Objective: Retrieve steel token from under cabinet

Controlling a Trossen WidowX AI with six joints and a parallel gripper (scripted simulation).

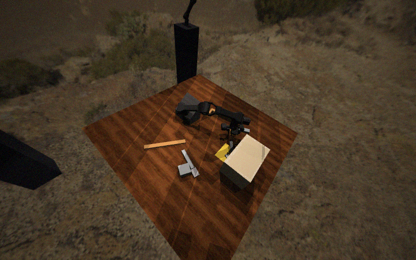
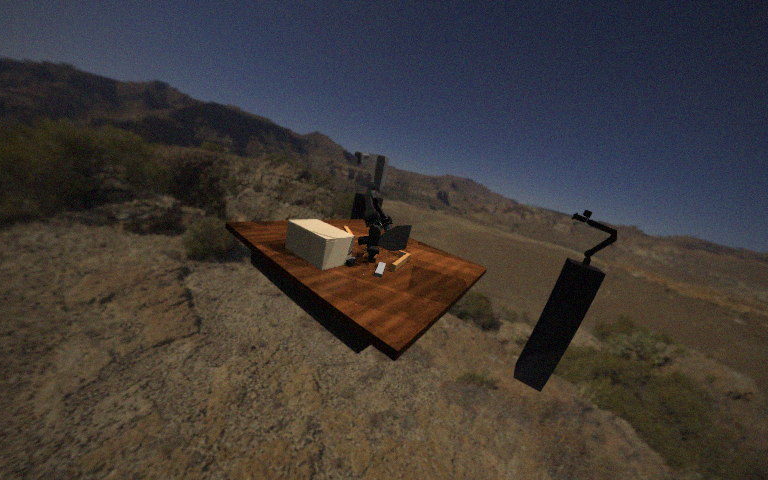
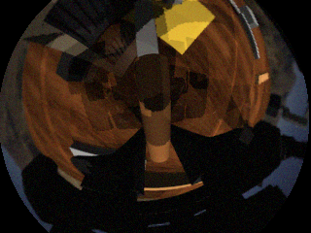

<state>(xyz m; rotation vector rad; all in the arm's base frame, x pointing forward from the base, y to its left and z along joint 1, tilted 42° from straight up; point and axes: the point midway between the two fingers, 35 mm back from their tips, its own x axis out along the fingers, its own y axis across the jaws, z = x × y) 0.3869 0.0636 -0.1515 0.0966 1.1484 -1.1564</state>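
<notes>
My gripper tip is 40 mm short of the grey bar and 110 mm to the right of it. The rest, counted from my gripper tip: steel token 110 mm ahead, 190 mm to the right; grey block 40 mm behind, 490 mm to the right, 10 mm above; grey scraper 40 mm behind, 440 mm to the right.
</notes>
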